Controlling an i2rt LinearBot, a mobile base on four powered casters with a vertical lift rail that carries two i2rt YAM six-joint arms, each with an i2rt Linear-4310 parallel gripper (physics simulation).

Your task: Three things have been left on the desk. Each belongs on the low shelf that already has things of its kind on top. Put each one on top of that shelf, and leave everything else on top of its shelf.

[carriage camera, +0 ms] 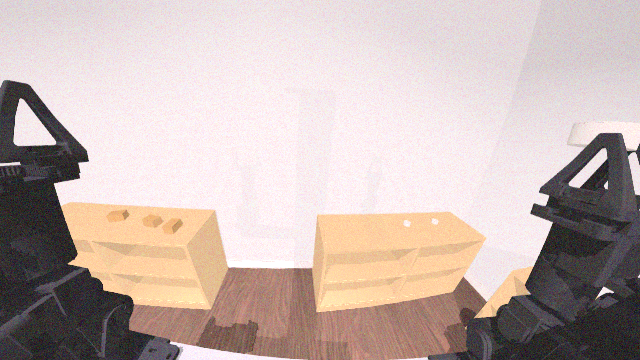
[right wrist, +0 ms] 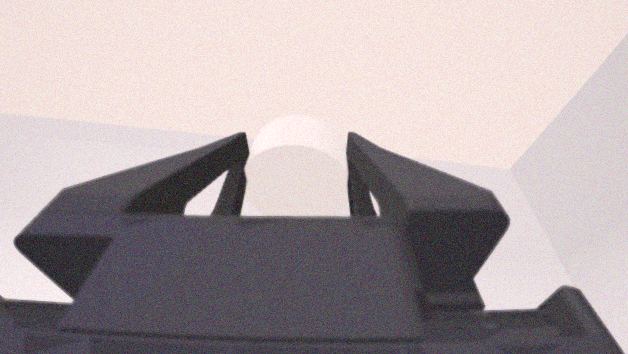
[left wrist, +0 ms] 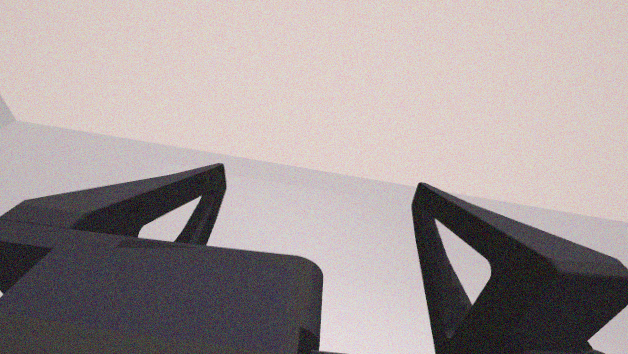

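Where they show: left gripper, fingertip midpoint: (left wrist: 319,184); right gripper, fingertip midpoint: (carriage camera: 624,135) (right wrist: 297,144); left arm's base at its link origin: (carriage camera: 119,359).
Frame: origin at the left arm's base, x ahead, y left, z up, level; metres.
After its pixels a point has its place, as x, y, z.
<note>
My right gripper (carriage camera: 624,142) @(0.042, -0.640, 0.433) (right wrist: 297,144) @(0.042, -0.640, 0.433) is raised and shut on a white cylinder (carriage camera: 587,134) @(0.058, -0.615, 0.429) (right wrist: 296,185) @(0.054, -0.640, 0.418), whose round end shows between the fingertips in the right wrist view. My left gripper (carriage camera: 12,86) (left wrist: 319,184) @(0.042, 0.006, 0.431) is raised, open and empty. In the carriage view, a low wooden shelf (carriage camera: 207,260) @(0.676, 0.363, -0.537) on the left bears three orange-tan blocks (carriage camera: 118,216) @(0.652, 0.931, -0.243) (carriage camera: 152,220) @(0.646, 0.648, -0.228) (carriage camera: 172,226) @(0.624, 0.487, -0.232). Another low shelf (carriage camera: 350,232) @(0.783, -0.575, -0.278), right of centre, bears two small white things (carriage camera: 407,223) @(0.881, -1.008, -0.255) (carriage camera: 435,221) @(0.921, -1.266, -0.255), too small to identify. Both grippers are apart from the shelves. The desk does not show.
Part of a third wooden piece (carriage camera: 506,286) @(0.449, -1.521, -0.398) shows at the lower right, partly hidden by my right arm. A dark wood floor (carriage camera: 270,295) @(0.705, -0.046, -0.888) lies between and before the shelves. A pale wall (carriage camera: 270,150) @(0.979, -0.021, 0.167) stands behind them. A white edge (carriage camera: 220,352) crosses the bottom.
</note>
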